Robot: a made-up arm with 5 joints.
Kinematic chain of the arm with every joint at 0, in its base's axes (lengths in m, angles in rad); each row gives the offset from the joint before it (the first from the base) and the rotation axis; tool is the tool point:
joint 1: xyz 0 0 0.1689 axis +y
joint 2: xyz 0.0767 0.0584 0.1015 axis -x
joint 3: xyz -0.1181 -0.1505 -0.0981 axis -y
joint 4: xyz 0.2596 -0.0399 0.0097 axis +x
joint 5: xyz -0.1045 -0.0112 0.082 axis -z
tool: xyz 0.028 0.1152 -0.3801
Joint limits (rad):
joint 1: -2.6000..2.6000
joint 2: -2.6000..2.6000
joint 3: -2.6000..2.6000
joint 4: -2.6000..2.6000
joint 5: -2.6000..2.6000
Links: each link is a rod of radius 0.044 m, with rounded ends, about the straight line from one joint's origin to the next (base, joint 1, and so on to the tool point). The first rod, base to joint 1, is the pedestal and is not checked.
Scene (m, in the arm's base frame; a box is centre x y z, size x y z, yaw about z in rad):
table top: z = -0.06
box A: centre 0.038 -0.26 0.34 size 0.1 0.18 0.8 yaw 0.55
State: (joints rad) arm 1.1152 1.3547 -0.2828 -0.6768 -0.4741
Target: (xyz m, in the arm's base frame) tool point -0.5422 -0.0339 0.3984
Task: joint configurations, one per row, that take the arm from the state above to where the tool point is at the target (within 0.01 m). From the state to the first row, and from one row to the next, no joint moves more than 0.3 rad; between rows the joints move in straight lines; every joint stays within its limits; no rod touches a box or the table.
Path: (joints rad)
1: 0.8354 1.5623 -0.4194 -0.8942 -0.7113
2: 0.5557 1.7698 -0.5561 -1.1116 -0.9486
3: 0.2759 1.9774 -0.6927 -1.3291 -1.1858
4: -0.0038 2.1849 -0.8294 -1.5465 -1.4231
5: -0.2836 2.3925 -0.9660 -1.7639 -1.6603
6: -0.5634 2.6000 -1.1027 -1.9813 -1.8976
7: -0.5916 2.5002 -1.1272 -1.7335 -1.6456
8: -0.6199 2.4003 -1.1517 -1.4857 -1.3935
9: -0.6482 2.3005 -1.1762 -1.2379 -1.1415
10: -0.6764 2.2006 -1.2007 -0.9901 -0.8895
11: -0.7047 2.1008 -1.2252 -0.7423 -0.6375

